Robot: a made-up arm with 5 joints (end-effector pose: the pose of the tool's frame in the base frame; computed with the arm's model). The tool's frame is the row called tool.
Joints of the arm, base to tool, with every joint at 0 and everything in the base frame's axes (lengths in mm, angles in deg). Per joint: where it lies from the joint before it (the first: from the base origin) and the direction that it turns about. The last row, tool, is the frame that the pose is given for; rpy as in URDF.
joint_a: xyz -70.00 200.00 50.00 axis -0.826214 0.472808 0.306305
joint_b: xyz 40.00 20.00 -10.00 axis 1 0 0
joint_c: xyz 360.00 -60.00 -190.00 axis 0 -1 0
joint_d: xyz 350.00 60.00 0.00 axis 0 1 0
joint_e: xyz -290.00 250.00 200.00 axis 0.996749 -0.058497 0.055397
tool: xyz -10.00 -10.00 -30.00 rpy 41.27 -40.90 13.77
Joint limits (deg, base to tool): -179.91..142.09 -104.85..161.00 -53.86..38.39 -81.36..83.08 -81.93..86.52
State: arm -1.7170 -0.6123 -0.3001 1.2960 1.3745
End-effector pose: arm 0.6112 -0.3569 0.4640 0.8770 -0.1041 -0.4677 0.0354
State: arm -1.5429 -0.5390 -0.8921 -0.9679 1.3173
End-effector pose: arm 0.4322 0.2960 0.1686 -0.7007 0.7131 -0.0097 0.0217
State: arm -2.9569 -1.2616 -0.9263 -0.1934 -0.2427
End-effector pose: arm 0.3085 -0.2323 0.0417 0.7697 -0.3988 -0.2875 0.4074
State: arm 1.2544 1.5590 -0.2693 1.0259 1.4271
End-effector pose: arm 0.6730 0.4417 -0.3477 0.5904 0.1713 -0.7151 0.3328
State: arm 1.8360 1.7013 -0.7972 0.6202 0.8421
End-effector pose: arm 0.3461 0.3136 -0.6486 0.4136 0.3532 -0.6578 0.5210
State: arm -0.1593 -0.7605 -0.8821 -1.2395 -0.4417
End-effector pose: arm 0.2390 0.1552 -0.3936 -0.1754 -0.2988 0.3697 0.8621
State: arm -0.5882 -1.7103 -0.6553 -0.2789 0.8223
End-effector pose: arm 0.4300 0.0712 -0.1355 0.1324 -0.3250 0.0355 0.9357
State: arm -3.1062 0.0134 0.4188 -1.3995 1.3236
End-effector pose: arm 0.1258 -0.5558 0.1595 0.5179 0.6858 0.2366 0.4534
